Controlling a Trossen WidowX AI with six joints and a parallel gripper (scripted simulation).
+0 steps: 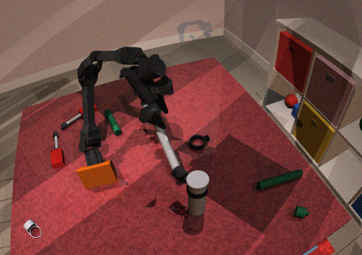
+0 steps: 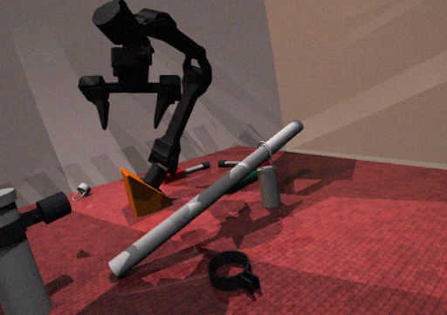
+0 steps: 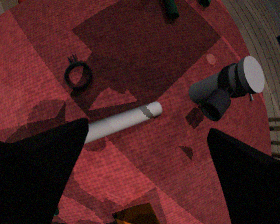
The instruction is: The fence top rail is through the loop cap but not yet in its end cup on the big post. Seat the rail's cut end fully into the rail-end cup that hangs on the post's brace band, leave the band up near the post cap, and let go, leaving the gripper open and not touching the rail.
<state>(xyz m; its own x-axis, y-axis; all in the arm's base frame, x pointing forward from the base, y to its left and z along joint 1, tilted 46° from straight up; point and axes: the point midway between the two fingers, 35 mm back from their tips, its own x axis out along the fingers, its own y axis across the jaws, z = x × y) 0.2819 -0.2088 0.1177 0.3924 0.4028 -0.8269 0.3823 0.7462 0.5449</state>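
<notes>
My gripper tip is 16 cm to the left of the black rail-end cup, 11 cm above it and 1 cm past it. The rest, counted from my gripper tip: green cap 44 cm to the right, 37 cm ahead, 24 cm below; then small grey post 30 cm to the left, 15 cm below.
</notes>
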